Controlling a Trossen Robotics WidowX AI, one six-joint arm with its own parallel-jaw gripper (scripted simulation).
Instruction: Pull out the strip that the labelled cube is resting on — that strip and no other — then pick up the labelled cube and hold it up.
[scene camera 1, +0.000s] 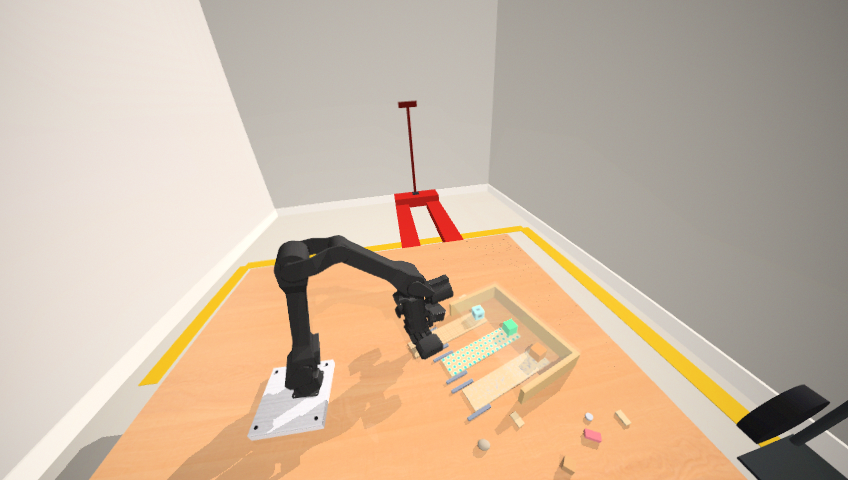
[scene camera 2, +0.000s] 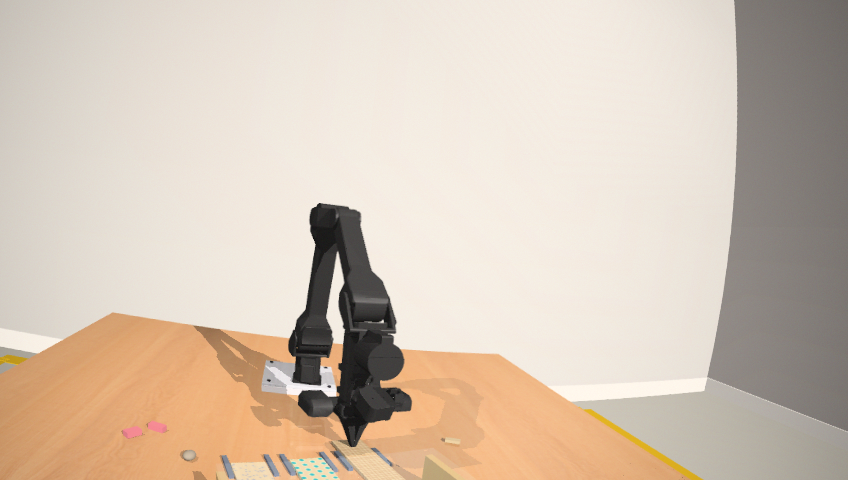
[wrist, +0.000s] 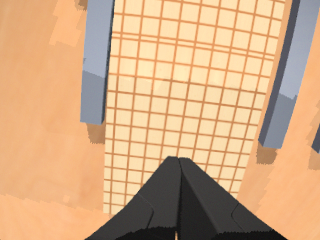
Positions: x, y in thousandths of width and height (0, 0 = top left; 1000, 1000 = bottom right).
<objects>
My gripper shows in scene camera 1 (495, 720), in scene camera 2 (416, 930) and in the wrist view (552, 698).
</objects>
